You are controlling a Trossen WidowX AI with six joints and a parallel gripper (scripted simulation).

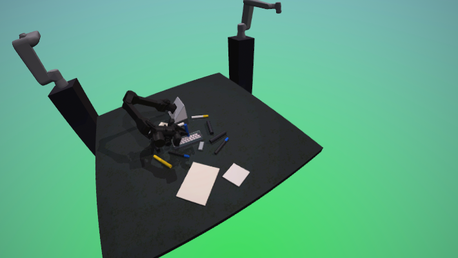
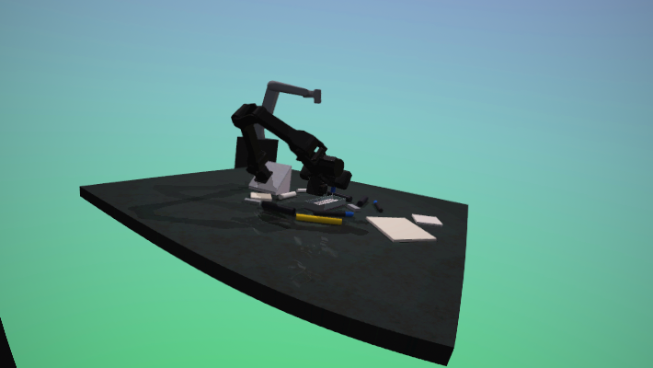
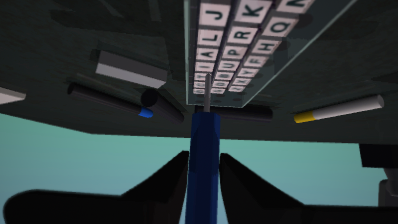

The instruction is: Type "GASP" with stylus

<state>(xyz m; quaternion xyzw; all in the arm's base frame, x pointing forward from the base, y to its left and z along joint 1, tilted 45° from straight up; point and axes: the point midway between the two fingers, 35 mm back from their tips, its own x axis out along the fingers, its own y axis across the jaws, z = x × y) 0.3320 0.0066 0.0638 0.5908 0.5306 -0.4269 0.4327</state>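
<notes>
My gripper tip is now 7 cm short of the grey block, 5 cm to the right of it and 8 cm above it. Also, from my gripper tip: blue stylus 1 cm below; yellow marker 6 cm ahead, 20 cm to the right, 8 cm below; white yellow-tipped pen 18 cm behind, 17 cm to the left, 8 cm below.
</notes>
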